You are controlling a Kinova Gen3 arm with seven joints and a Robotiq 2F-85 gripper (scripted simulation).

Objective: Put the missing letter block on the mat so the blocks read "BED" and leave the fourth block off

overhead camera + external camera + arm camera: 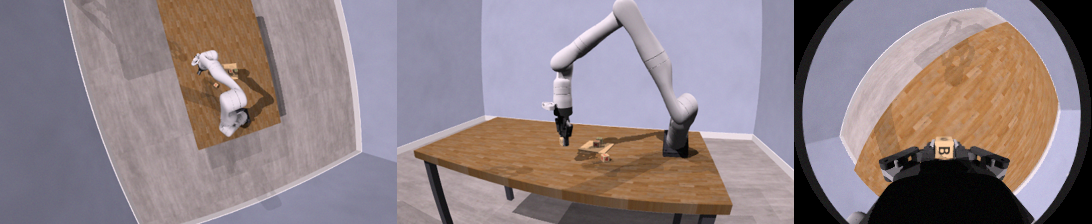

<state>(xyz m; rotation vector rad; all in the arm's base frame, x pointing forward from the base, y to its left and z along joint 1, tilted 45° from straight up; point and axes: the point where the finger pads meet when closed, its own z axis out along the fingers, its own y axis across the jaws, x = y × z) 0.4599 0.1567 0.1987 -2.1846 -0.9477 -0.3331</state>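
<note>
Right now the mat is 6 cm behind my hand, 26 cm to the right of it and 12 cm below it.
</note>
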